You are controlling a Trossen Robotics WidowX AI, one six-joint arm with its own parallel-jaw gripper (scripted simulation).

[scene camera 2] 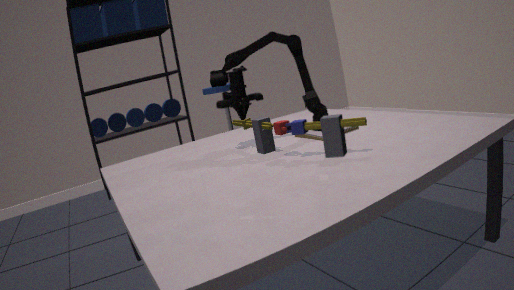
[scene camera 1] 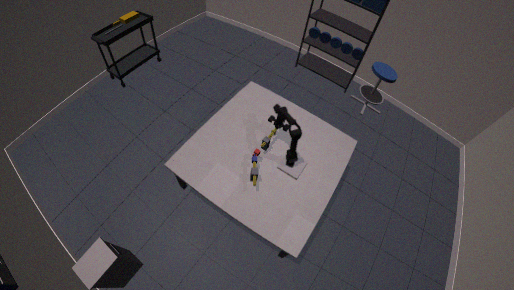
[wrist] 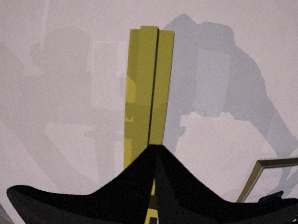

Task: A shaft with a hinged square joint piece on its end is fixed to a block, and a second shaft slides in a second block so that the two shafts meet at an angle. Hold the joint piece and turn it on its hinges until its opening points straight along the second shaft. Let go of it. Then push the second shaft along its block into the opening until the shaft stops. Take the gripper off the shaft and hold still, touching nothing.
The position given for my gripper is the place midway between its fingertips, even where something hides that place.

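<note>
Scene camera 2 shows my gripper (scene camera 2: 243,121). The wrist view likewise shows the gripper (wrist: 156,150).
</note>
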